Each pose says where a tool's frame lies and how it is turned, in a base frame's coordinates. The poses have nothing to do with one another.
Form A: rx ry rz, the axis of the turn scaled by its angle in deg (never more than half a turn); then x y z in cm.
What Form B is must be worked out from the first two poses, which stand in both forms.
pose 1, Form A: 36.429 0.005 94.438 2.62 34.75 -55.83
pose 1, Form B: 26.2 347.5 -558.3 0.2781 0.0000 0.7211 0.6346
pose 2, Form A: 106.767 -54.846 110.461 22.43 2.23 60.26
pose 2, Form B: 224.3 22.3 602.6 0.6474 -0.3326 0.6698 0.1468
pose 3, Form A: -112.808 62.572 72.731 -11.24 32.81 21.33
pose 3, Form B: -112.4 328.1 213.3 -0.7324 0.4062 0.4722 0.2749
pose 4, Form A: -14.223 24.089 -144.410 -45.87 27.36 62.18
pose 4, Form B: -458.7 273.6 621.8 -0.0927 0.1571 -0.9416 0.2832
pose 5, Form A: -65.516 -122.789 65.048 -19.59 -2.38 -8.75
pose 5, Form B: -195.9 -23.8 -87.5 -0.4152 -0.7782 0.4123 0.2281
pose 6, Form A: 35.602 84.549 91.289 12.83 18.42 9.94
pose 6, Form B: 128.3 184.2 99.4 0.2487 0.5907 0.6378 0.4272
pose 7, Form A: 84.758 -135.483 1.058 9.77 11.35 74.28
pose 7, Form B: 97.7 113.5 742.8 0.5221 -0.8346 0.0065 0.1752
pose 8, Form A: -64.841 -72.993 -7.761 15.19 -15.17 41.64
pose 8, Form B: 151.9 -151.7 416.4 -0.4994 -0.5622 -0.0598 0.6564
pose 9, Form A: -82.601 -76.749 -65.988 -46.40 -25.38 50.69
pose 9, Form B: -464.0 -253.8 506.9 -0.5745 -0.5338 -0.4590 0.4175
